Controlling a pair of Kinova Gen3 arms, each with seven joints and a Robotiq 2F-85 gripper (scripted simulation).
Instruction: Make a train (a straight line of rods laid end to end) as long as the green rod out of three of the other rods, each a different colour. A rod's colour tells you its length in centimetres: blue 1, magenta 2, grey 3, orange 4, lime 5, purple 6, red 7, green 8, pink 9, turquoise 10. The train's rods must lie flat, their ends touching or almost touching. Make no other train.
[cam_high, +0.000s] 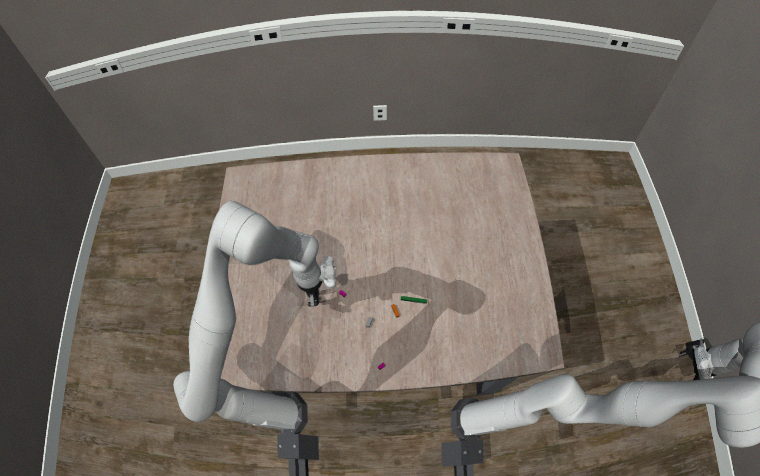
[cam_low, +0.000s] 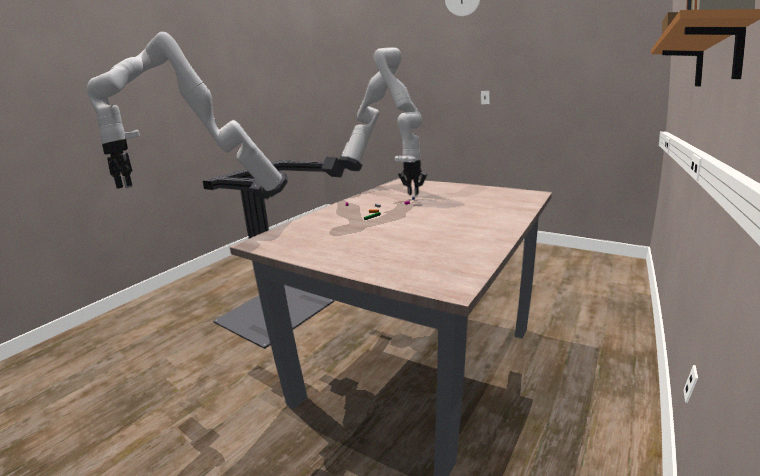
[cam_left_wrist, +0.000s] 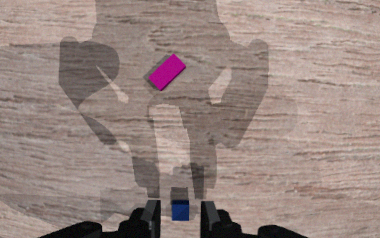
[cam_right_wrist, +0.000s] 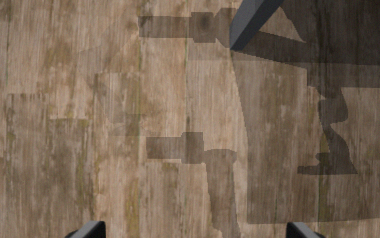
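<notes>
Now: the blue rod 30 mm below my left hand. The rest, counted from my left hand: magenta rod (80 mm to the right, 30 mm below, 20 mm ahead); orange rod (240 mm to the right, 30 mm below, 30 mm behind); grey rod (160 mm to the right, 70 mm behind, 30 mm below).
</notes>
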